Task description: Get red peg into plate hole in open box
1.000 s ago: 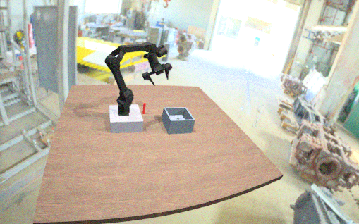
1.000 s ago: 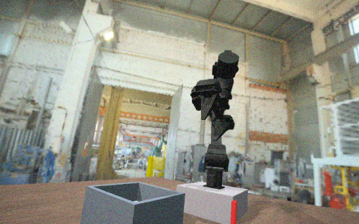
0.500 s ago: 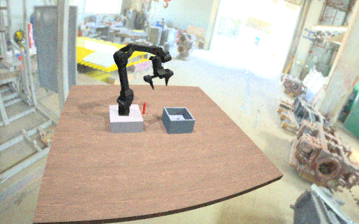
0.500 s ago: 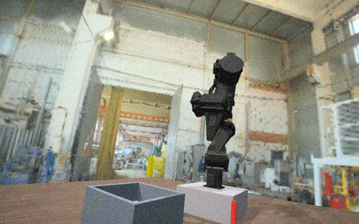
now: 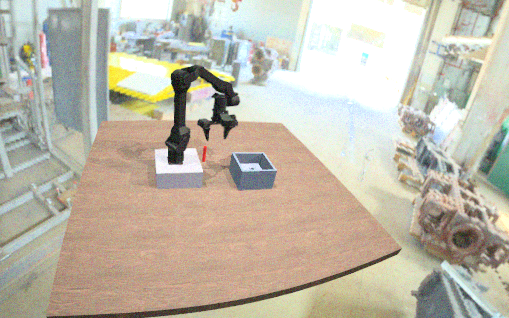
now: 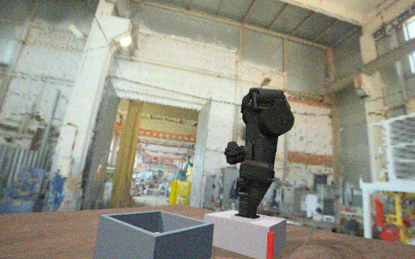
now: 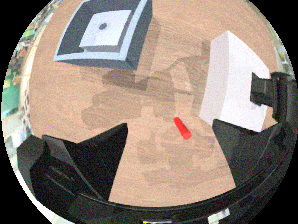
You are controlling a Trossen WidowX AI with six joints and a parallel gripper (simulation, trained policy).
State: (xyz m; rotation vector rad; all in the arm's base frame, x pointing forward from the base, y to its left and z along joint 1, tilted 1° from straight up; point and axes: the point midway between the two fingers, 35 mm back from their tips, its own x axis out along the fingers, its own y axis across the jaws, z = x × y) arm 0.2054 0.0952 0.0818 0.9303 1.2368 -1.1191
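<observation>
My gripper tip is 4 cm past the red peg, 3 cm to the right of it and 9 cm above it. The rest, counted from my gripper tip: grey box 14 cm ahead, 14 cm to the right, 10 cm below.
</observation>
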